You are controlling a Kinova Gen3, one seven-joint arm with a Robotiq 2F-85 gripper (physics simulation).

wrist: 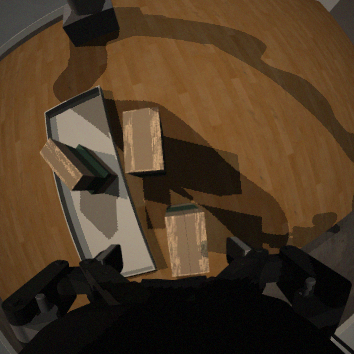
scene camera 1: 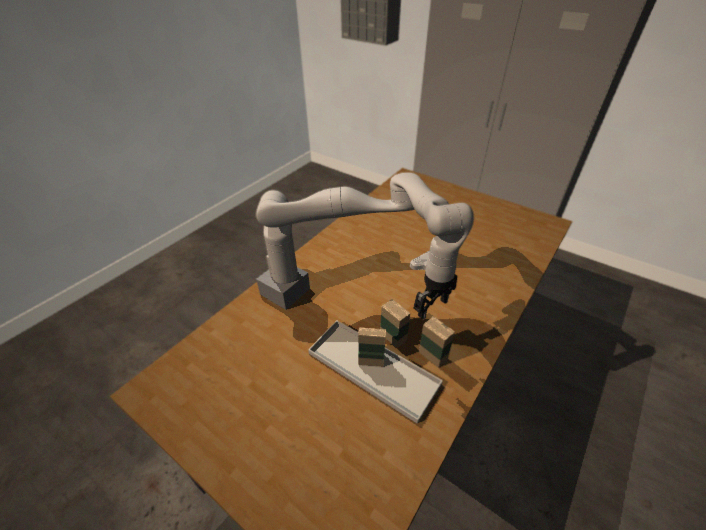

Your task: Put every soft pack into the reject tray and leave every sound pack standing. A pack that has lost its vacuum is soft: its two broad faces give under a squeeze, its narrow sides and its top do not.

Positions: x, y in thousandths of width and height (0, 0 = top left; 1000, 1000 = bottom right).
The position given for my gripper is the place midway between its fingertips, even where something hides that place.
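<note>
There's my gripper (scene camera 1: 613, 584), and you'd see my gripper (wrist: 490, 716) as well. Then there's a reject tray (scene camera 1: 577, 733), and I can see the reject tray (wrist: 267, 626) too.
</note>
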